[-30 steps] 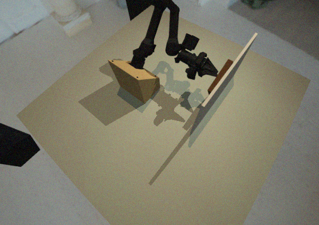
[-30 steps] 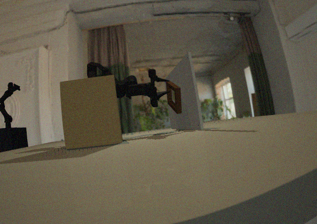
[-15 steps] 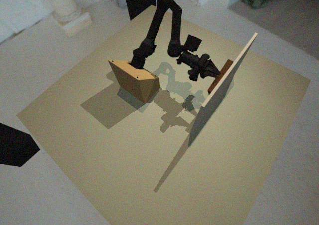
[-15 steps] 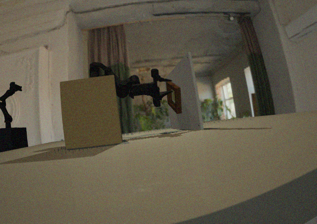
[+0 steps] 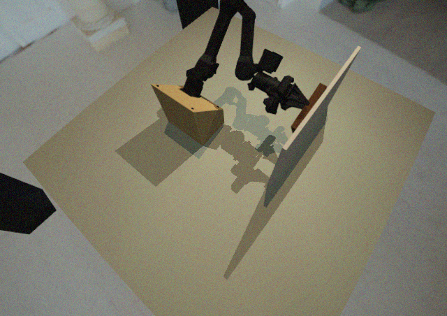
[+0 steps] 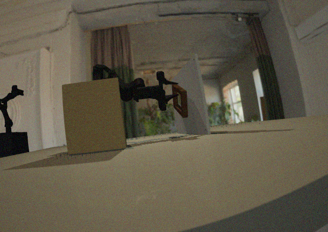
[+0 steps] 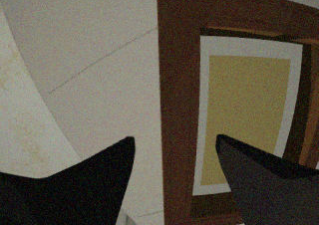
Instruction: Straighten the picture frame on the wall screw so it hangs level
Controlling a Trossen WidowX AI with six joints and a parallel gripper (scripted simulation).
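My gripper tip is 5 cm above the brown picture frame, 2 cm to the right of it and 1 cm short of it. Also, from my gripper tip: white wall panel 7 cm below, 2 cm ahead, 1 cm to the left.
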